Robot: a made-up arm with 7 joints.
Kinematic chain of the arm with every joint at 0, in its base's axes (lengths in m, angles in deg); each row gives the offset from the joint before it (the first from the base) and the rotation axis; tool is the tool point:
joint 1: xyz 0 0 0.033 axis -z
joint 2: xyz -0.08 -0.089 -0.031 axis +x
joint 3: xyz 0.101 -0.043 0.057 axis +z
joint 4: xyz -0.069 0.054 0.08 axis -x
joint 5: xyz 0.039 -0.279 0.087 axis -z
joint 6: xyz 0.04 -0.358 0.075 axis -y
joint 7: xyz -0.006 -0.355 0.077 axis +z
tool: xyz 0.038 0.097 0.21
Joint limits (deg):
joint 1: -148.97..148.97
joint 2: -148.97..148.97
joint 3: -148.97..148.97
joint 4: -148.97..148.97
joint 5: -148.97..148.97
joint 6: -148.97..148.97
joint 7: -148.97..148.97
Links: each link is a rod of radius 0.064 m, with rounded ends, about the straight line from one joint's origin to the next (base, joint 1, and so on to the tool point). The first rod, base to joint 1, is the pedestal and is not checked.
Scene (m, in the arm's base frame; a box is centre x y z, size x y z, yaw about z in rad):
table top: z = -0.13
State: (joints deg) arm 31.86 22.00 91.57 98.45 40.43 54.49 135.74
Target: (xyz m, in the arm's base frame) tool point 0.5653 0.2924 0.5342
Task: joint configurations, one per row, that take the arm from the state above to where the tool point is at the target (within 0.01 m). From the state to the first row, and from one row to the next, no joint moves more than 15 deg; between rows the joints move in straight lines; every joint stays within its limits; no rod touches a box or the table.
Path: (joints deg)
1: 19.74 8.70 101.14 96.35 48.03 61.52 129.96
2: 7.62 -4.60 110.70 94.25 55.64 68.55 124.17
3: -4.50 -17.90 120.27 92.16 63.24 75.57 118.39
4: -16.62 -31.20 129.84 90.06 70.84 82.60 112.61
5: -28.73 -44.50 139.40 87.96 78.45 89.63 106.83
6: -40.85 -57.80 148.97 85.86 86.05 96.66 101.04

